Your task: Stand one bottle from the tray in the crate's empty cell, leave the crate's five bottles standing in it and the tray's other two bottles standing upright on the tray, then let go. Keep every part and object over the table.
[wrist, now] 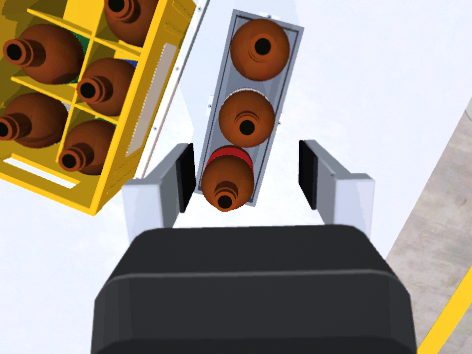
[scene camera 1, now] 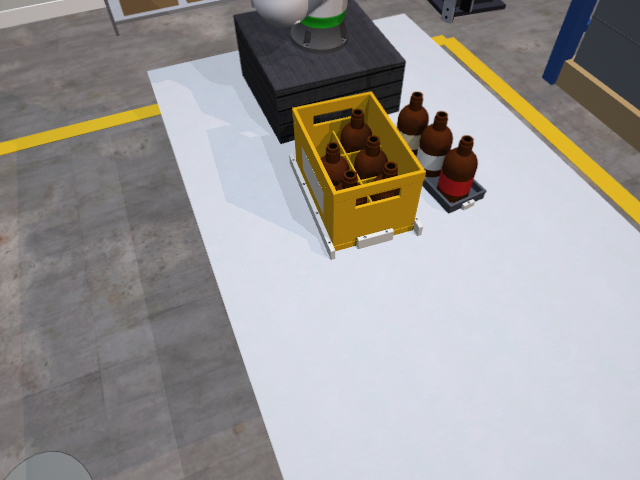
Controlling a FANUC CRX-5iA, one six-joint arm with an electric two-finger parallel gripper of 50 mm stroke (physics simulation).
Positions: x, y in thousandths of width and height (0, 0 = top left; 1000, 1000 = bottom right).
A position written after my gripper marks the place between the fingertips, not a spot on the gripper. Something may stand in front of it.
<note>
I see my gripper (wrist: 522, 462), a red-labelled bottle (scene camera 1: 718, 349), a white-labelled bottle (scene camera 1: 682, 293), a cream-labelled bottle (scene camera 1: 646, 247) and a long white rail (scene camera 1: 488, 432).
The red-labelled bottle shows as well in the wrist view (wrist: 482, 518). The cream-labelled bottle shows as well in the wrist view (wrist: 552, 140).
</note>
